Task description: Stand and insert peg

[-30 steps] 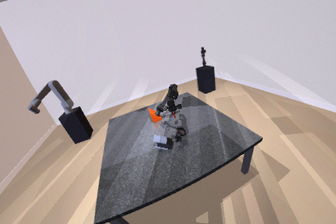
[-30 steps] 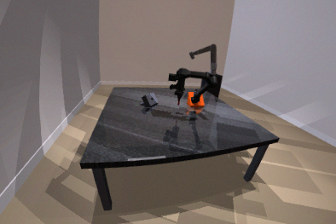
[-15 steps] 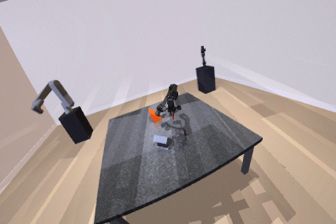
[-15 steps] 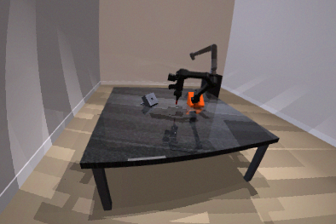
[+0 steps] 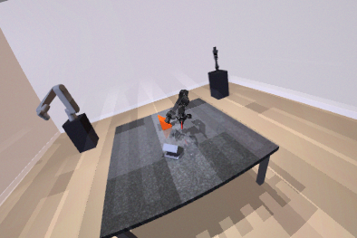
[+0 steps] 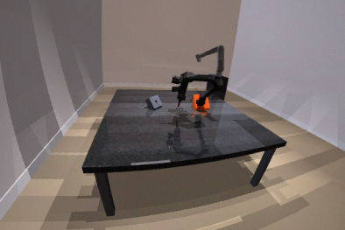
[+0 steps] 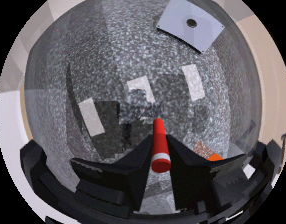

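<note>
The sloped panel lies 19 cm ahead of my gripper tip, 17 cm to the right of it and 7 cm below it. Round my gripper tip: red peg 2 cm above.
</note>
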